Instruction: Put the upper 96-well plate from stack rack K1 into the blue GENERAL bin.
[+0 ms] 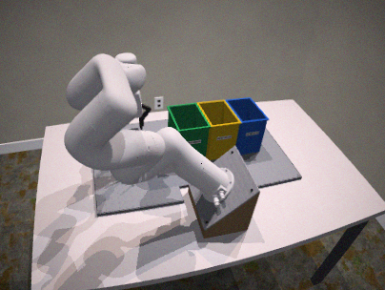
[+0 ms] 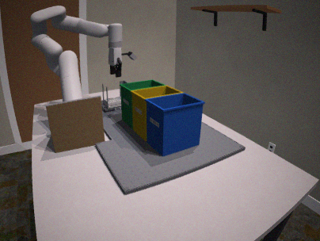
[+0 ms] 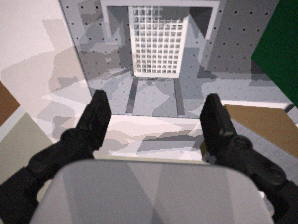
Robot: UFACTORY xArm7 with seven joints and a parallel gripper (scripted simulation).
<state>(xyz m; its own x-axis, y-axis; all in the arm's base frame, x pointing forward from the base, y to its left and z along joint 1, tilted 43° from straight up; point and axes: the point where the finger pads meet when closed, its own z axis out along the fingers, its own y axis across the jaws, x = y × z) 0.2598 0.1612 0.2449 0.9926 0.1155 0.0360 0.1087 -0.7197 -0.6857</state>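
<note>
Right now the white 96-well plate is 150 mm below my hand. Round my hand: blue bin: 100 mm ahead, 500 mm to the right, 110 mm below; yellow bin: 90 mm ahead, 370 mm to the right, 110 mm below; green bin: 70 mm ahead, 240 mm to the right, 110 mm below.
</note>
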